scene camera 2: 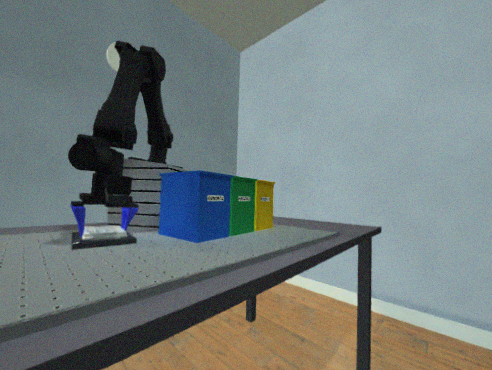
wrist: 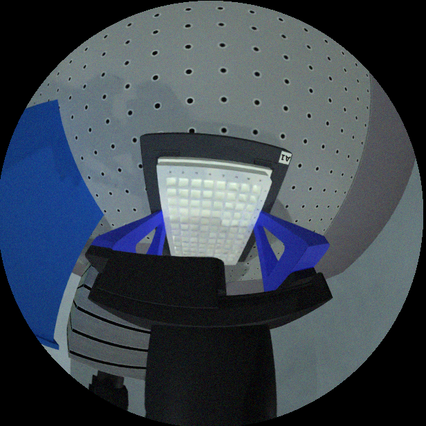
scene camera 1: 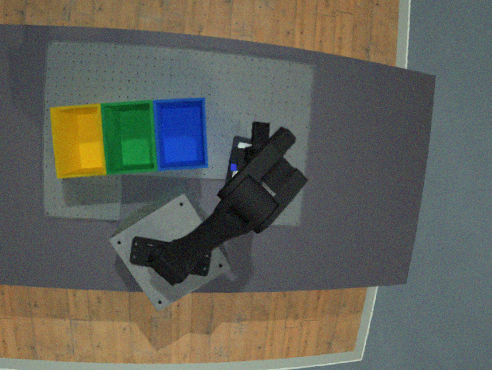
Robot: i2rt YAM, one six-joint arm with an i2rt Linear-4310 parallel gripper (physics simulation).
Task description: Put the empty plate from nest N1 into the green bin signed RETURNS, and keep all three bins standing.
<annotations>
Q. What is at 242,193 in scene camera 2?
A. A green bin.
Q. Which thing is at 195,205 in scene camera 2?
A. A blue bin.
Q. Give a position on a yellow bin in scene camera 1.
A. At 77,132
</annotations>
